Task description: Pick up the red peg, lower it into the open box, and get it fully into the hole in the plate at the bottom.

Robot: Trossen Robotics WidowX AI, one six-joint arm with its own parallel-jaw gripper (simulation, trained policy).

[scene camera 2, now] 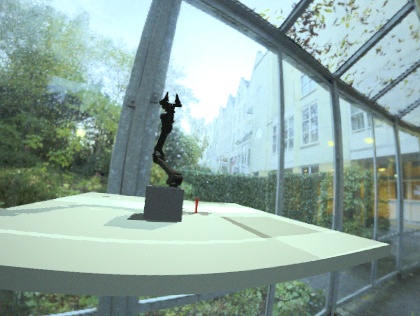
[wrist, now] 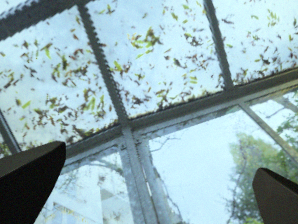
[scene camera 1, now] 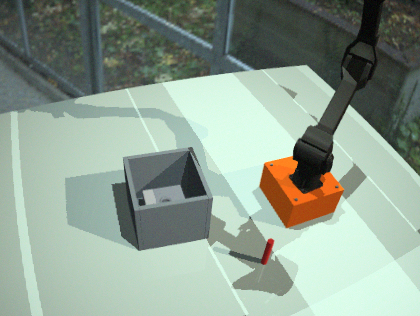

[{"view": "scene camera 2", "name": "grey box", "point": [165,203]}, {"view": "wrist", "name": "my gripper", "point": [162,165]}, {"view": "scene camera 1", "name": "grey box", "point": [157,225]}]
